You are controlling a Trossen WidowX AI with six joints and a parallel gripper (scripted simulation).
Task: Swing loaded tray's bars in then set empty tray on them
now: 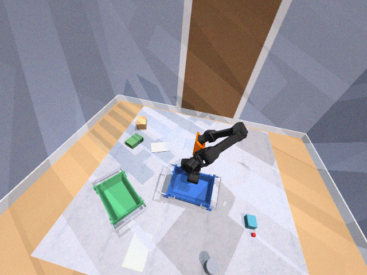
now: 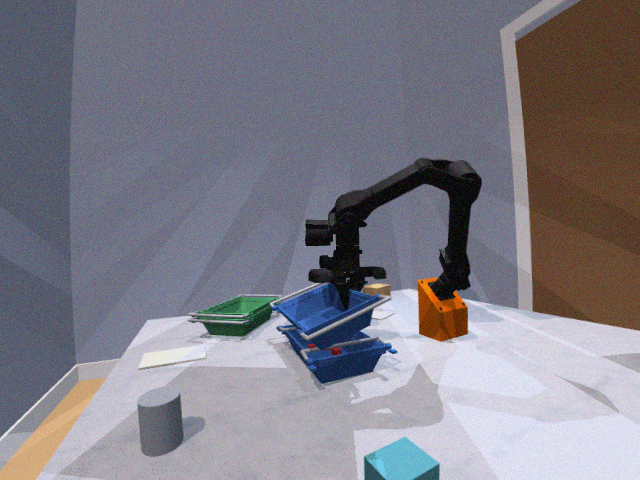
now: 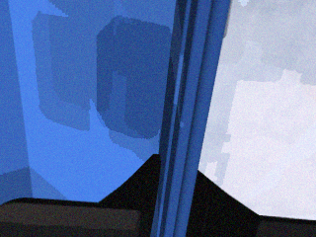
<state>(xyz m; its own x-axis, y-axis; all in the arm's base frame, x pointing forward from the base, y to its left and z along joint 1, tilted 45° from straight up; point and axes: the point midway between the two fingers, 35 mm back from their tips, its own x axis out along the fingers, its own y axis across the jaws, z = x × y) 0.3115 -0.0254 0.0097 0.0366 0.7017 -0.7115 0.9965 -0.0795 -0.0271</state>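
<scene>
My gripper tip is now 70 mm short of the blue tray, 10 mm to the left of it and 10 mm below it. Also, from my gripper tip: teal block 360 mm to the left, 160 mm ahead, 90 mm below; grey cylinder 400 mm ahead, 140 mm to the left, 80 mm below; red block 380 mm to the left, 220 mm ahead, 110 mm below.
</scene>
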